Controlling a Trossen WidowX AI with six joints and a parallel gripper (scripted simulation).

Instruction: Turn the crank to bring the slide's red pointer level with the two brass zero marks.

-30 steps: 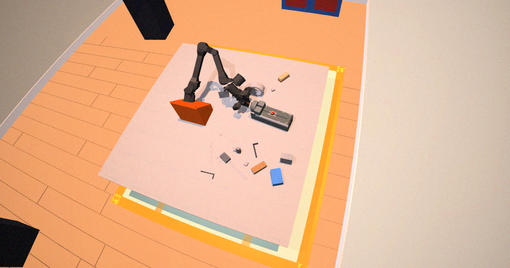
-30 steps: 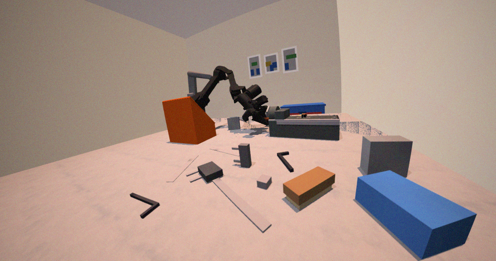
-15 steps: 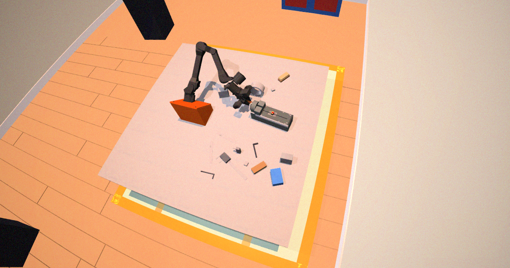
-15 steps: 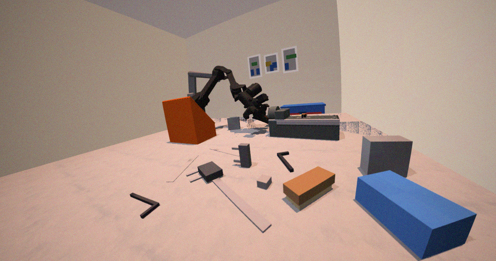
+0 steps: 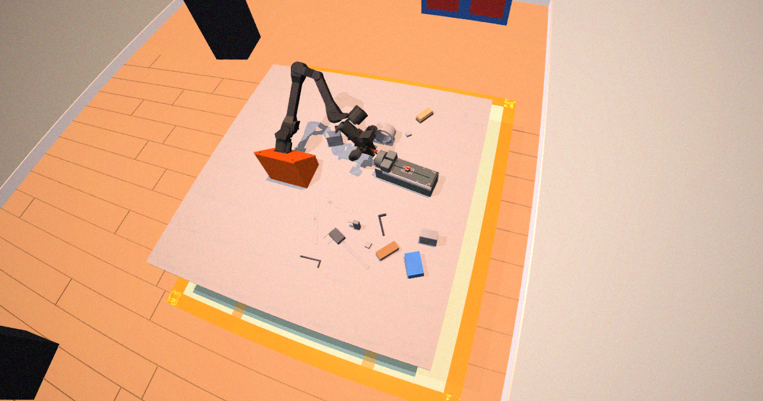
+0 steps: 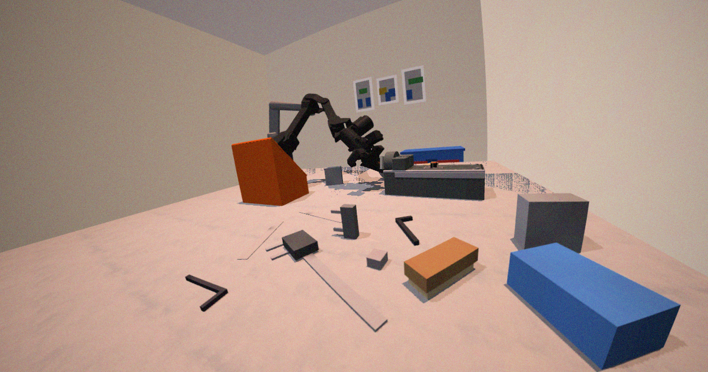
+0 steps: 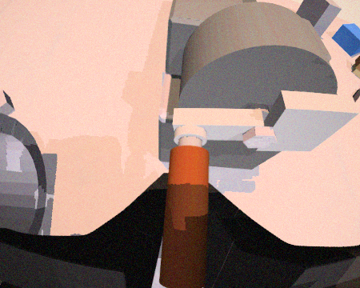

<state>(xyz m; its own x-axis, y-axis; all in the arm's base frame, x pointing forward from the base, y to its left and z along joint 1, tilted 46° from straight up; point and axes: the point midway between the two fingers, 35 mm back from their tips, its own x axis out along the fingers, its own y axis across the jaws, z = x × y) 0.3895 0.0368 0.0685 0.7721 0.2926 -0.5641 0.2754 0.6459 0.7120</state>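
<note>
The crank handle is 3 cm above my gripper tip and 2 cm behind it. From my gripper tip the other things lie so: red pointer: 15 cm ahead, 7 cm to the right, 3 cm above; blue block: 46 cm to the right, 23 cm ahead, 4 cm below.
</note>
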